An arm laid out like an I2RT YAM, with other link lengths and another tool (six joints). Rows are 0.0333 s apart.
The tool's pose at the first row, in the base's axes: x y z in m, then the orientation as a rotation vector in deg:
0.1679, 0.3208, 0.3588, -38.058, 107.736, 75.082
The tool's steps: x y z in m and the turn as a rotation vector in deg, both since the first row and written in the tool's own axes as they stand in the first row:
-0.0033, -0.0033, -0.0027, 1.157, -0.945, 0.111
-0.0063, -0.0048, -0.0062, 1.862, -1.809, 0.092
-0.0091, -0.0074, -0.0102, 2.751, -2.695, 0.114
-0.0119, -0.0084, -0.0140, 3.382, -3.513, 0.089
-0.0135, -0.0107, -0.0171, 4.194, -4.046, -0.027
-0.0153, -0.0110, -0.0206, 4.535, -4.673, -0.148
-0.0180, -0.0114, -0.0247, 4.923, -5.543, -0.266
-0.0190, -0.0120, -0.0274, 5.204, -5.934, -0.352
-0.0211, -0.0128, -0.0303, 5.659, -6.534, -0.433
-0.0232, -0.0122, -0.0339, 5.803, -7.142, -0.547
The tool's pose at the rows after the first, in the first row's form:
0.1716, 0.3171, 0.3602, -36.642, 107.659, 74.069
0.1736, 0.3133, 0.3625, -35.637, 107.326, 73.425
0.1761, 0.3087, 0.3641, -34.491, 107.087, 72.621
0.1775, 0.3048, 0.3666, -33.572, 106.738, 72.043
0.1793, 0.3011, 0.3672, -32.856, 106.656, 71.196
0.1796, 0.2977, 0.3692, -32.316, 106.254, 70.835
0.1804, 0.2937, 0.3720, -31.570, 105.680, 70.451
0.1807, 0.2910, 0.3731, -31.210, 105.456, 70.149
0.1817, 0.2880, 0.3749, -30.603, 105.151, 69.694
0.1815, 0.2848, 0.3777, -30.177, 104.666, 69.533

